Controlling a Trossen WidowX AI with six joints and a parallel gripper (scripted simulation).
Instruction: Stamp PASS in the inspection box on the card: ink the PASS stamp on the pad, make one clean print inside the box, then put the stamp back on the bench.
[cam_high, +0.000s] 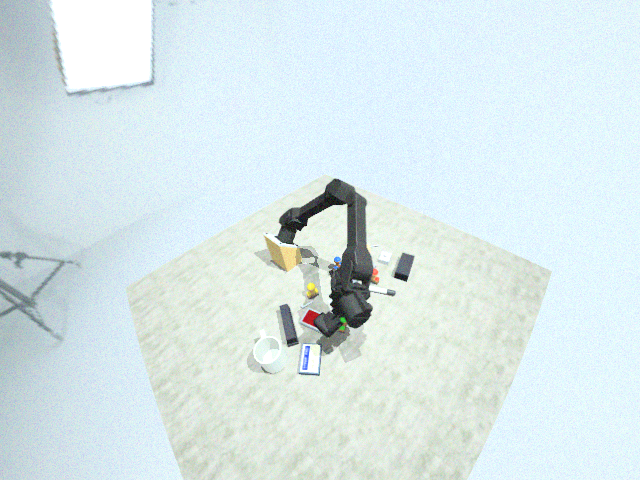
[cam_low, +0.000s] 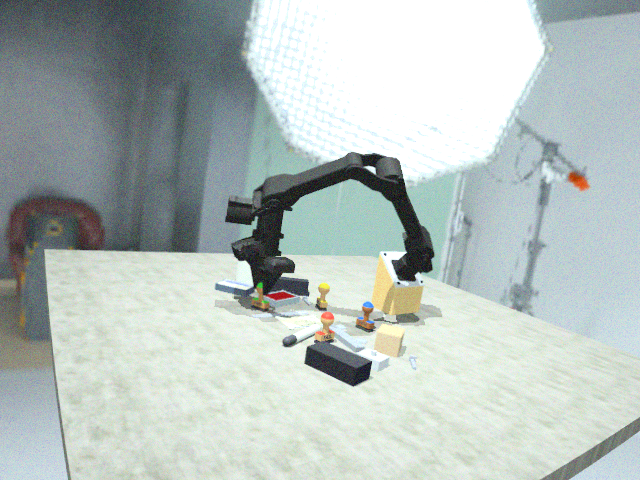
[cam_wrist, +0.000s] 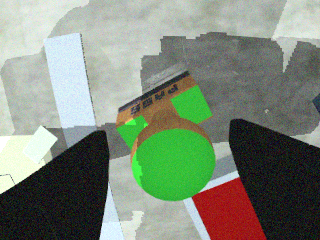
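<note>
Now: gripper tip 20 mm above the green-knobbed PASS stamp. Also, from my gripper tip: pale ruler (40 mm to the left, 40 mm below, 40 mm behind); then pale card (100 mm to the left, 70 mm behind, 50 mm below); then ink pad (80 mm behind, 50 mm to the right, 40 mm below).
</note>
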